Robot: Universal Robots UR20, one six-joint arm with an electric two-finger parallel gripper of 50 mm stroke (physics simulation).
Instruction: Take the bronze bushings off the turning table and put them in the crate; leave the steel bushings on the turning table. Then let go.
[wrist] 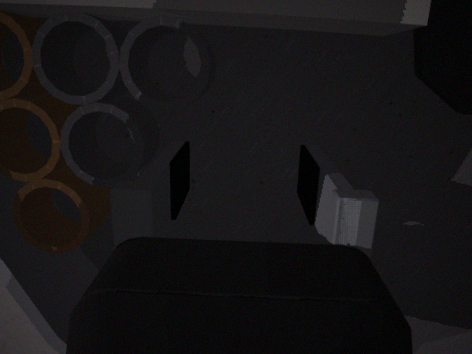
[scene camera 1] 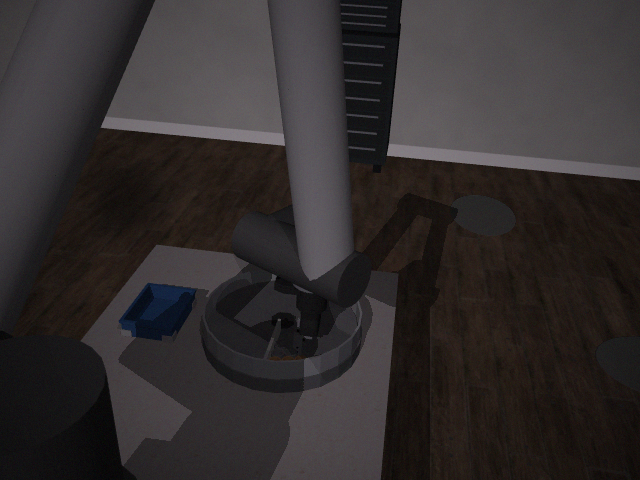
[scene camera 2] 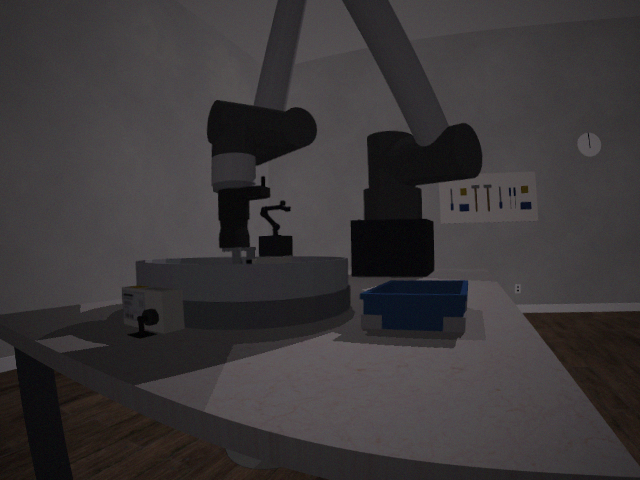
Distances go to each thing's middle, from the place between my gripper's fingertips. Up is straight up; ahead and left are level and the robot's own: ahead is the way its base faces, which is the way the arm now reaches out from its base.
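The turning table (scene camera 2: 212, 293) is 7 cm to the left of my hand and 9 cm ahead of it, and there's a blue crate (scene camera 2: 424, 305) that's 5 cm ahead of my hand, 3 cm below it and 42 cm to the left of it.
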